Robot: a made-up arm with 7 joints. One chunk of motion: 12 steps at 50 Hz.
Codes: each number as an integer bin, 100 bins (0 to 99) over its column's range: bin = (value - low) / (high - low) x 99, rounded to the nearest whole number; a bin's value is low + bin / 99 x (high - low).
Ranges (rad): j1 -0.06..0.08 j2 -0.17..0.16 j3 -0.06..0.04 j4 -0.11..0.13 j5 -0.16..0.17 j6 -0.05..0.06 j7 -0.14..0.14
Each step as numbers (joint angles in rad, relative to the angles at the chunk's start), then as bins.
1 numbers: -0.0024 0.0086 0.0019 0.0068 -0.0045 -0.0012 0.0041
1 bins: 41 54 61 48 47 44 51
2 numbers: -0.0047 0.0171 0.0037 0.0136 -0.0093 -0.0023 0.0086
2 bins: 39 56 63 51 45 43 53
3 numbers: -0.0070 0.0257 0.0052 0.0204 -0.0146 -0.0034 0.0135
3 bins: 37 59 65 54 44 42 54
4 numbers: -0.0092 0.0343 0.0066 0.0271 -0.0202 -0.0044 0.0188
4 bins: 36 61 66 57 42 41 56
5 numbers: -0.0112 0.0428 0.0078 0.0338 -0.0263 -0.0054 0.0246
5 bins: 35 64 67 59 40 40 58
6 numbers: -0.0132 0.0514 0.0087 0.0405 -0.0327 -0.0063 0.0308
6 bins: 33 66 68 62 38 39 60
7 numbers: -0.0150 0.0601 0.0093 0.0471 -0.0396 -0.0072 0.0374
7 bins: 32 69 69 65 36 39 63
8 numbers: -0.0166 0.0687 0.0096 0.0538 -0.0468 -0.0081 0.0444
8 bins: 31 72 69 68 34 38 65
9 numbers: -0.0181 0.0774 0.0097 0.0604 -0.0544 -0.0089 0.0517
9 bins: 30 74 69 70 32 37 68
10 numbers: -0.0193 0.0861 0.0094 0.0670 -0.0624 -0.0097 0.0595
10 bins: 29 77 69 73 29 36 71
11 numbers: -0.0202 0.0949 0.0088 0.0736 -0.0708 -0.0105 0.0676
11 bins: 28 79 68 76 27 36 73
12 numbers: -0.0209 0.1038 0.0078 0.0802 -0.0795 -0.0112 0.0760
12 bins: 28 82 67 78 24 35 76
